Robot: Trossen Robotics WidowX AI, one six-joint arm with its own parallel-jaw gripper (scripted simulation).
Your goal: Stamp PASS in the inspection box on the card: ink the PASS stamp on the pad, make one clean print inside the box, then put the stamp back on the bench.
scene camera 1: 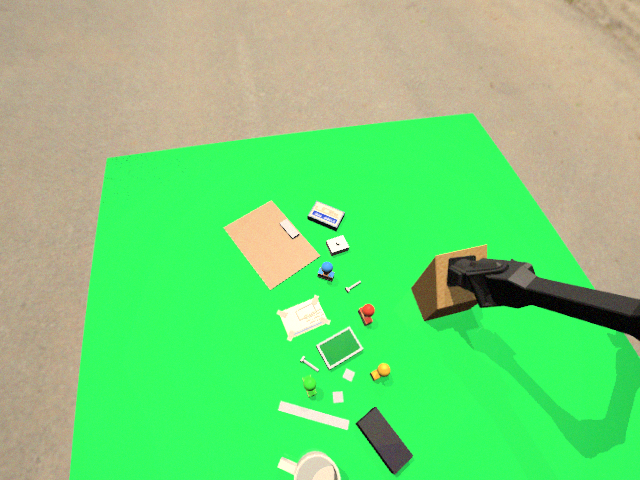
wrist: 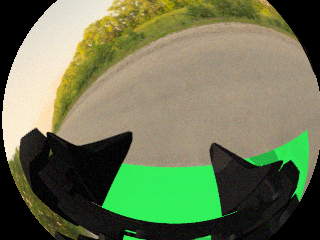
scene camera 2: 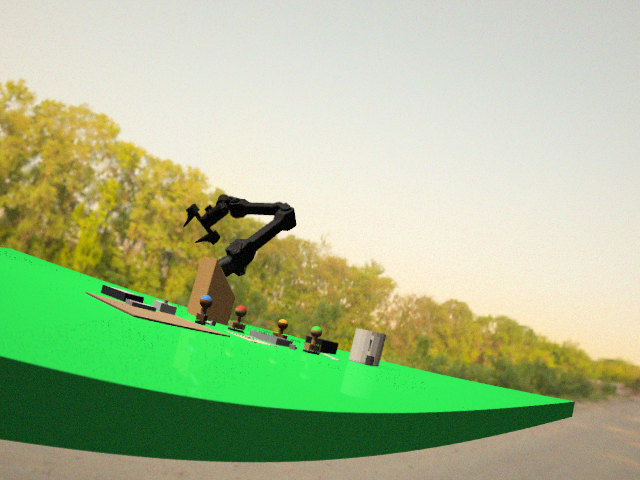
My gripper (wrist: 173, 142) is open, holding nothing. I also see a mug (scene camera 2: 367, 347), a brown board (scene camera 1: 273, 246), a strip (scene camera 1: 293, 409), an ink pad (scene camera 1: 336, 349) and a card (scene camera 1: 304, 317).
The brown board is seen too in scene camera 2 (scene camera 2: 139, 310). The wrist view misses the mug: it is out of frame. The wrist view does not show the brown board: it is out of frame.
